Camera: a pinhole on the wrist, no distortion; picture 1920 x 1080 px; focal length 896.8 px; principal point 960.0 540.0 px. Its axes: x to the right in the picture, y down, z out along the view. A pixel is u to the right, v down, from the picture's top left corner.
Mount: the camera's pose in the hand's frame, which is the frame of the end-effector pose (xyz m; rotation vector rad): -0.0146 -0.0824 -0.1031 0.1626 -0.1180 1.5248
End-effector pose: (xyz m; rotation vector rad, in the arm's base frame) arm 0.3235 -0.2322 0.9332 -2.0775 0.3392 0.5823
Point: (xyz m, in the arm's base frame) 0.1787 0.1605 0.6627
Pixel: 1332.0 533.8
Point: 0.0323 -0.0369 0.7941
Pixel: 1627.2 992.8
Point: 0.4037 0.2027 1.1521
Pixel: 339.4 622.1
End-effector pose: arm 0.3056 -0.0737 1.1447 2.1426 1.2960 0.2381
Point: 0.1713 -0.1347 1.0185
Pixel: 738.7 986.8
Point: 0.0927 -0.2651 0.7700
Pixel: 595.8 972.7
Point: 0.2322 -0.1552 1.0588
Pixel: 1130.8 991.8
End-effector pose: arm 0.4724 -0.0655 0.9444 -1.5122 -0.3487 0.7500
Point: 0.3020 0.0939 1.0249
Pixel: 1191.7 650.9
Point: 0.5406 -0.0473 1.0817
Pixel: 483.2 129.0
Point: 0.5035 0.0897 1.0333
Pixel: 1025.3 79.9
